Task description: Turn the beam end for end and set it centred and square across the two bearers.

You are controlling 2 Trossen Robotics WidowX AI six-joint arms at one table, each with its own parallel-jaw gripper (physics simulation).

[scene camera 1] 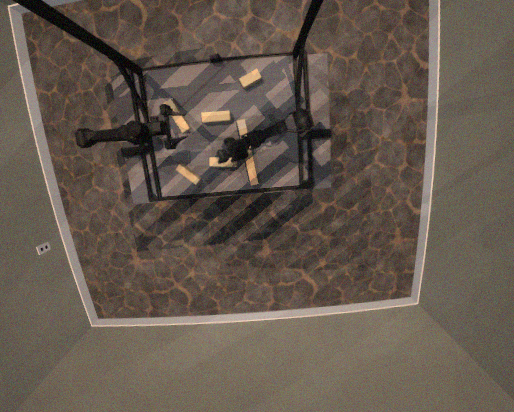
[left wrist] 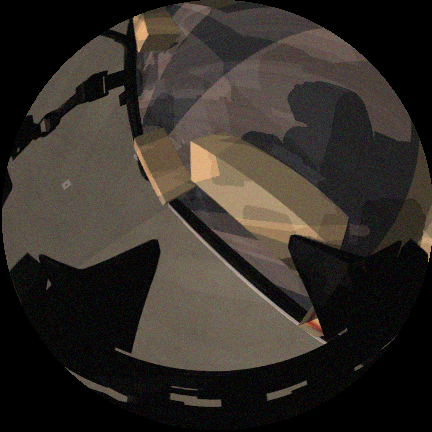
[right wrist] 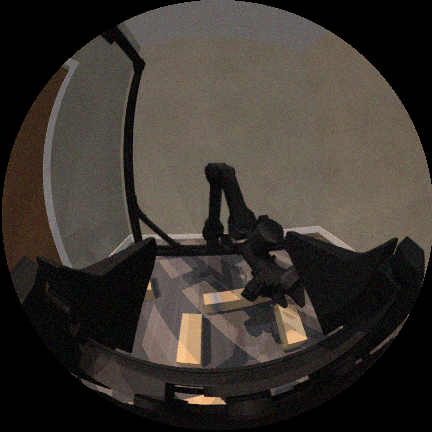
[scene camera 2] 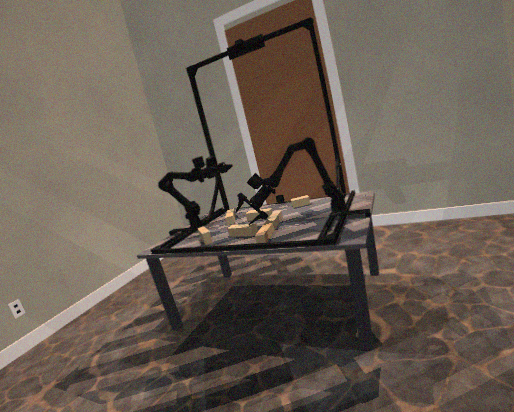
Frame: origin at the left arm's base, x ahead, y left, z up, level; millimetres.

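Where they show: left gripper, fingertip midpoint: [scene camera 1: 224,162] [left wrist: 225,244] [right wrist: 293,306] [scene camera 2: 242,219]; right gripper, fingertip midpoint: [scene camera 1: 186,125] [right wrist: 222,241] [scene camera 2: 228,166]; left arm's base, link origin: [right wrist: 212,247] [scene camera 2: 339,210]; right arm's base, link origin: [scene camera 1: 144,137] [left wrist: 126,76] [scene camera 2: 195,225].
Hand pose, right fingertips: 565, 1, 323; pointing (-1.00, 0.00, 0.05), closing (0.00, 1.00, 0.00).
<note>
Each offset is from my right fingertips to the top centre of the thing, as dx, dy, dz. Level surfaces: height alone.
The long pale wooden beam {-238, +145, -298} [scene camera 1: 252,172] [scene camera 2: 265,233] [right wrist: 227,299] lies on the table under the left arm, which hides its middle. Its blue-banded end shows in the right wrist view and its red-banded end in the left wrist view, behind a finger. Two shorter blocks lie roughly parallel beside it: one {-81, -68, -295} [scene camera 1: 215,116] [right wrist: 190,337] farther up in scene camera 1, one {-94, +183, -296} [scene camera 1: 215,161] [scene camera 2: 242,230] [left wrist: 270,195] [right wrist: 291,327] lower. I cannot tell surely which blocks are the bearers. My left gripper [scene camera 2: 244,216] [left wrist: 225,244] is open, low above the lower block. My right gripper [scene camera 1: 180,126] is open, high over the table's left side.
Other blocks lie loose: one {-286, -248, -295} [scene camera 1: 250,78] [scene camera 2: 300,201] at the upper right, one {+133, -93, -292} [scene camera 1: 180,123] [scene camera 2: 230,216] beneath the right gripper, one {+113, +232, -279} [scene camera 1: 188,174] [scene camera 2: 204,235] [left wrist: 162,165] at the lower left. A black frame [scene camera 2: 200,110] rises around the table {dz -342} [scene camera 1: 320,165].
</note>
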